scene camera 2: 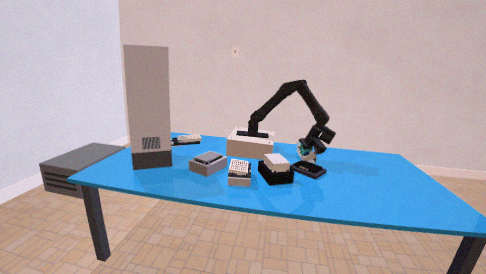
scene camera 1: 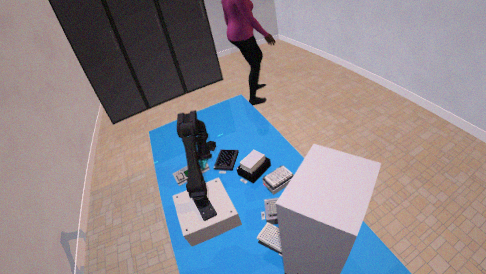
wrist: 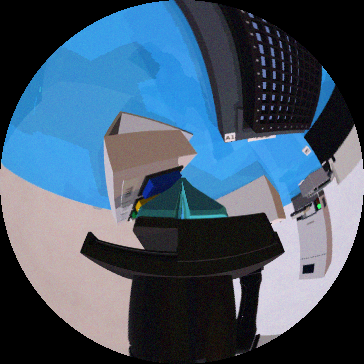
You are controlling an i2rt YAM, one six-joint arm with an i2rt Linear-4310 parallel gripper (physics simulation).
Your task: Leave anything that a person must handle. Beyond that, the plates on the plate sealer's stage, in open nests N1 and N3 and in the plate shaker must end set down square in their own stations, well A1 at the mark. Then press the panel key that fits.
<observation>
My gripper (wrist: 181, 181) is shut and touches a button panel (wrist: 142, 156). Further things: a tall grey cabinet (wrist: 314, 227).
</observation>
